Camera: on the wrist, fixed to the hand. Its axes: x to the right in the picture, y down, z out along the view.
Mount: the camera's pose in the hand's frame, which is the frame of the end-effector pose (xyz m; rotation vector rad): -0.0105 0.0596 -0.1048 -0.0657 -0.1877 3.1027
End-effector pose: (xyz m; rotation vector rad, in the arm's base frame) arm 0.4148 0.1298 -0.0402 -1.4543 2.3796 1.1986
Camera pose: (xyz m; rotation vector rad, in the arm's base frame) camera 0.4041 0.0810 0.0700 -2.0565 -1.2364 -0.2706
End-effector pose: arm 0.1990 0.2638 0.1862 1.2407 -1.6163 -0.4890
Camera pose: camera 0.2616 0.3219 0.2719 -1.9244 -1.5498 1.2716
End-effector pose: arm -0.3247 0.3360 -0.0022 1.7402 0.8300 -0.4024
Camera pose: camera -0.3044 0.4220 0.0805 0.9435 -2.1030 1.4195
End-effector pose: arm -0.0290 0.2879 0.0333 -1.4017 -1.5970 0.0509
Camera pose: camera 0.0829 0.2438 0.0469 2.0326 -1.6131 -1.5293
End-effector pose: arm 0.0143 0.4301 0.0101 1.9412 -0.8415 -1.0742
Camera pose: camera 0.0914 0.4394 0.1030 -0.8743 -1.9438 0.7882
